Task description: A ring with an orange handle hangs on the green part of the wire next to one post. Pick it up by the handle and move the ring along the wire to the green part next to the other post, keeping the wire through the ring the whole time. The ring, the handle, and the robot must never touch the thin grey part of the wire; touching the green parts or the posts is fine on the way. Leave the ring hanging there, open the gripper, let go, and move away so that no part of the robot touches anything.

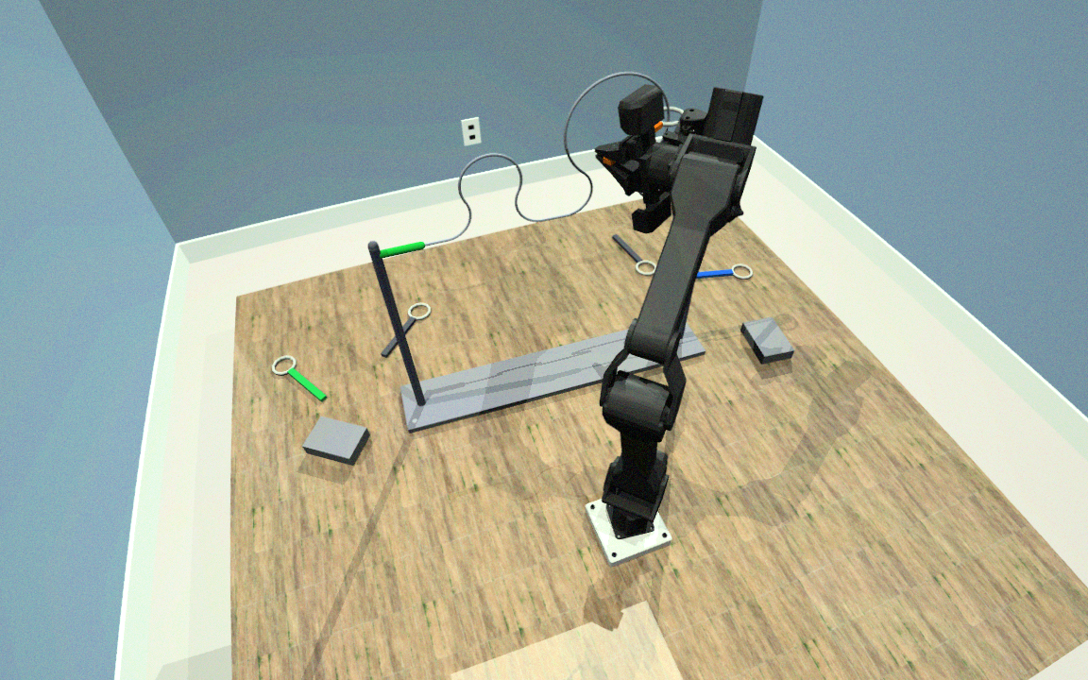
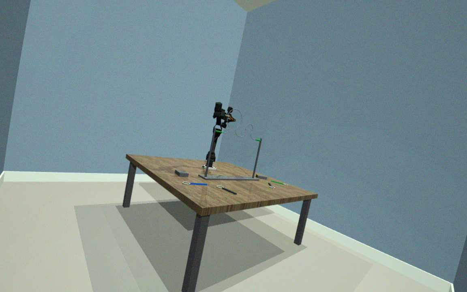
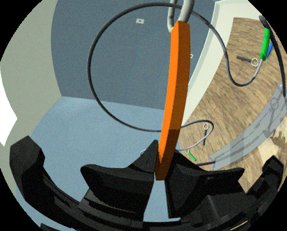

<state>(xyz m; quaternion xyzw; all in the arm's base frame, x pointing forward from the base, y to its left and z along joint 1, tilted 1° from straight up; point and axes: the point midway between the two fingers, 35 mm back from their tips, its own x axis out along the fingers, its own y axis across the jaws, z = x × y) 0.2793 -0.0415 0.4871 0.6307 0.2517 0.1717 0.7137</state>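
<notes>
Right now the ring with orange handle is 9 cm to the right of my gripper tip, 2 cm ahead of it and 1 cm above it.
</notes>
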